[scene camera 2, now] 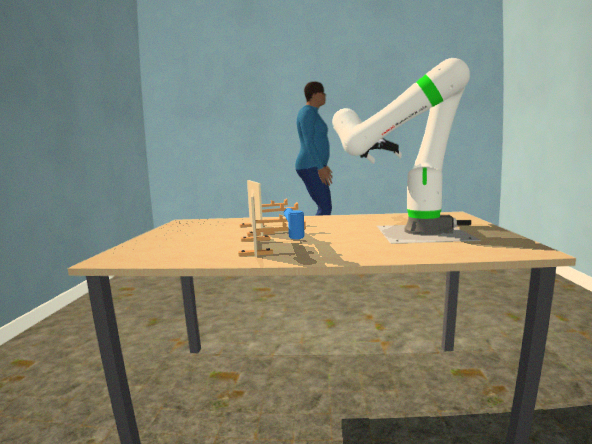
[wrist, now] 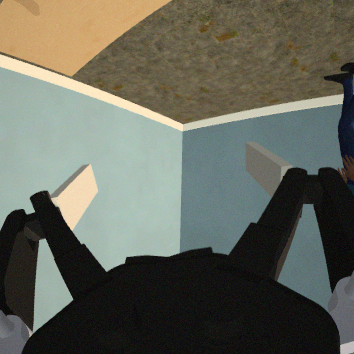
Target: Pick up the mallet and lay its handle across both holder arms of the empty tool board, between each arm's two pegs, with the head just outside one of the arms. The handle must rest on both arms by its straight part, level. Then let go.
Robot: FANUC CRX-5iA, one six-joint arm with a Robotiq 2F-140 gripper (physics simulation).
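Frame: origin at the arm's base, x ahead, y left, z up, level; metres.
Seen in the pictures: gripper, fingertip midpoint: (scene camera 2: 387, 158) (wrist: 168, 166); arm's base, origin of the base link: (scene camera 2: 423, 231).
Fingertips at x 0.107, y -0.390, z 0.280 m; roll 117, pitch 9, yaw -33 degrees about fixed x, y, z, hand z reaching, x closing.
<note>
Offsets run from my fingertips to a thing's top centre. "pt": to the spot under its first point. Level surfaces: height alone.
The mallet's blue head @(0.340 m ahead, 0.728 m left, 0.148 m down) (scene camera 2: 296, 226) shows upright in the scene view, with a smaller blue part behind its upper left; the rest of its handle is hidden. It is at the peg ends of the lower holder arms (scene camera 2: 270, 220) of the nearer tool board (scene camera 2: 255, 242), seen nearly edge-on. Exactly what the mallet rests on is unclear. A farther tool board @(pt 0.551 m ahead, 0.406 m left, 0.113 m down) (scene camera 2: 256, 192) stands behind, and the higher holder arms (scene camera 2: 274, 204) with upright pegs have no tool visible on them. My gripper (scene camera 2: 385, 157) (wrist: 168, 166) is open and empty, high above the table, right of the mallet and near the arm's wrist.
The wooden table @(0.281 m down) (scene camera 2: 200, 257) carries the boards at left of centre and the robot's base plate (scene camera 2: 395, 235) at the right. Small dark specks lie on the table's left part. A person (scene camera 2: 313, 140) (wrist: 347, 120) stands behind the table. Walls and floor fill much of the wrist view.
</note>
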